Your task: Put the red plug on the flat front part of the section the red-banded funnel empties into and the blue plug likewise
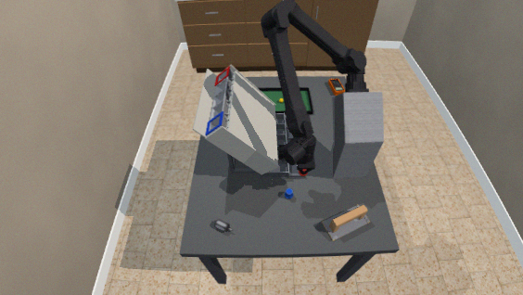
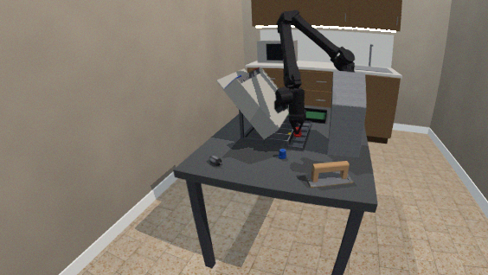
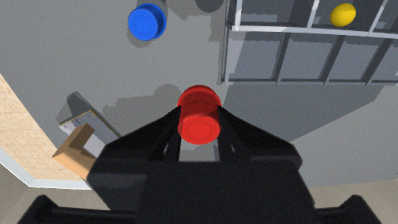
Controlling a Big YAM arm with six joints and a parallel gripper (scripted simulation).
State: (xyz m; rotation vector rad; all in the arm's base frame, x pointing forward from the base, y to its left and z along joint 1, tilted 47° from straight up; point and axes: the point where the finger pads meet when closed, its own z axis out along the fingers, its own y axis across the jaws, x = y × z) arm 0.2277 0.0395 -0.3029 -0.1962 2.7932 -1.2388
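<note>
Now: the blue plug 10 cm below my hand, 6 cm to the left of it and 5 cm ahead of it. The rest, counted from my hand: beige cover: 22 cm ahead, 21 cm to the right, 9 cm above; dark object: 31 cm ahead, 23 cm to the left, 10 cm below; red plug: 1 cm below.
</note>
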